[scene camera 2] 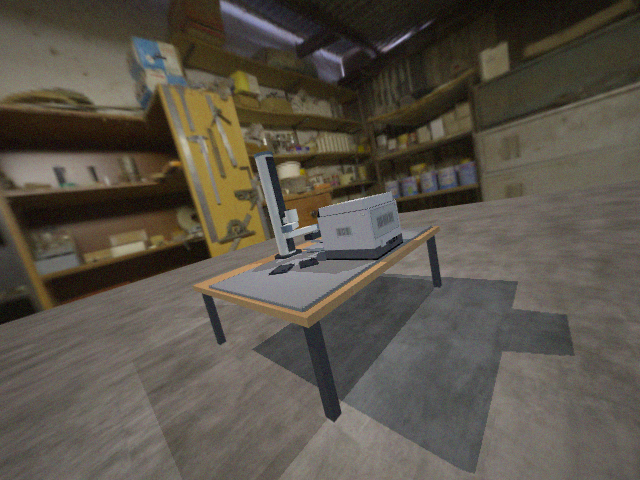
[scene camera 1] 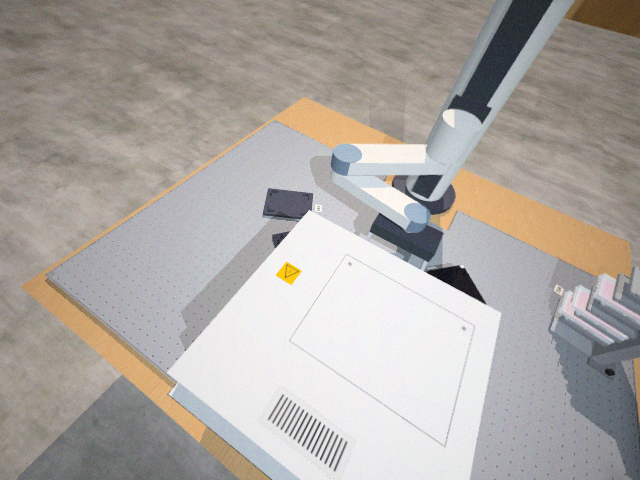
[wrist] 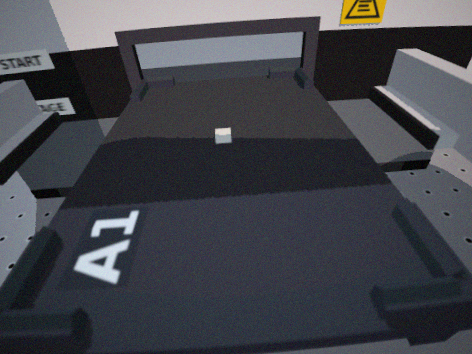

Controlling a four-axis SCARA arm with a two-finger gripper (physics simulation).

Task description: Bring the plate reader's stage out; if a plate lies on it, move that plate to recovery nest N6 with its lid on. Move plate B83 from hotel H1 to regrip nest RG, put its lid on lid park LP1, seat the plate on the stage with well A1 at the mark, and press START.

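Frame: origin at the arm's base, x ahead, y left, z up, level; millimetres.
Seen in the pictures: gripper, fingertip midpoint: [wrist: 212, 84]; arm's base at its link origin: [scene camera 2: 288, 255] [scene camera 1: 422, 190].
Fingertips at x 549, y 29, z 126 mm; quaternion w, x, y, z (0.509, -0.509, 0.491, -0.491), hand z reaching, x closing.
Pixels of each thing's middle, then the offset from my fingertips to it. "spot": a spot on its surface instead. Level surfaces: height alone.
- reader's stage at the middle of its body: [wrist: 223, 127] dx -9, dy -3, dz -16 mm
- open doorway at a spot on its surface: [wrist: 217, 29] spot: dx +63, dy -1, dz +11 mm
- START label at a spot on its surface: [wrist: 22, 61] spot: dx +60, dy +125, dz +4 mm
- partly hidden label at a spot on its surface: [wrist: 59, 106] spot: dx +61, dy +115, dz -28 mm
- large white plate reader at the middle of its body: [scene camera 1: 336, 362] [scene camera 2: 359, 226] dx +252, dy +3, dz +61 mm
- second dark nest at the middle of its body: [scene camera 1: 301, 244] [scene camera 2: 307, 262] dx -31, dy -263, dz -103 mm
- black surface at its surface level: dz -53 mm
The reader's stage [wrist: 240, 235] is out in front of the open doorway [wrist: 217, 29] in the wrist view. It is dark and bears no plate. Its A1 mark [wrist: 107, 247] is at the near left corner. My gripper [wrist: 212, 84] [scene camera 1: 397, 250] is open and empty, with one finger on each side above the stage. The START label [wrist: 22, 61] is on the reader's dark front at the left; a partly hidden label [wrist: 59, 106] ending in "AGE" is below it. Pink-topped plates [scene camera 1: 589, 310] stand in the hotel at the right of scene camera 1; their names are unreadable.
The large white plate reader [scene camera 1: 382, 346] [scene camera 2: 356, 227] stands beside the arm. A dark nest [scene camera 1: 287, 203] lies left of the arm, and a second dark nest [scene camera 1: 279, 239] is partly hidden by the reader. A black surface [scene camera 1: 459, 280] shows between the gripper and the hotel.
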